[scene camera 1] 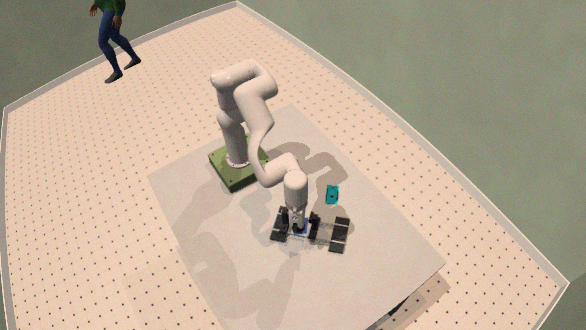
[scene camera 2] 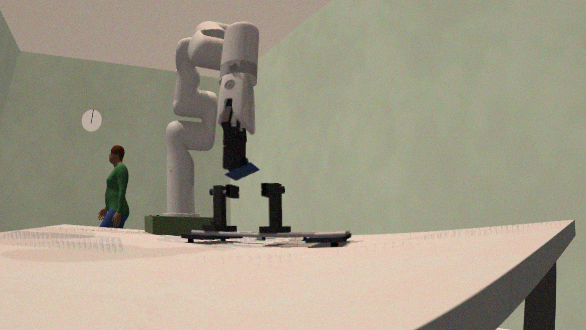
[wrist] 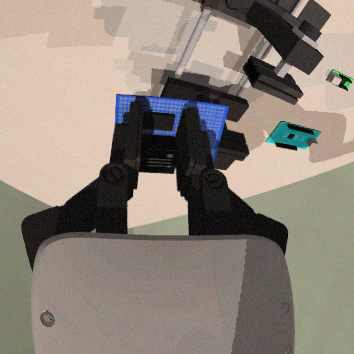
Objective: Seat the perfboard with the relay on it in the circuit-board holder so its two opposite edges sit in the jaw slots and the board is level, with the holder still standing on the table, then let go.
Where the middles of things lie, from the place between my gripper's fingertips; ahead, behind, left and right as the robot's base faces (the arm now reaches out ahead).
Scene:
The black circuit-board holder (scene camera 2: 217,230) is 80 mm to the left of my hand, 80 mm below it and 20 mm behind it. Round my hand: teal circuit board (wrist: 288,135) (260 mm to the left, 130 mm below, 100 mm behind); blue perfboard (wrist: 160,117) (20 mm to the left).

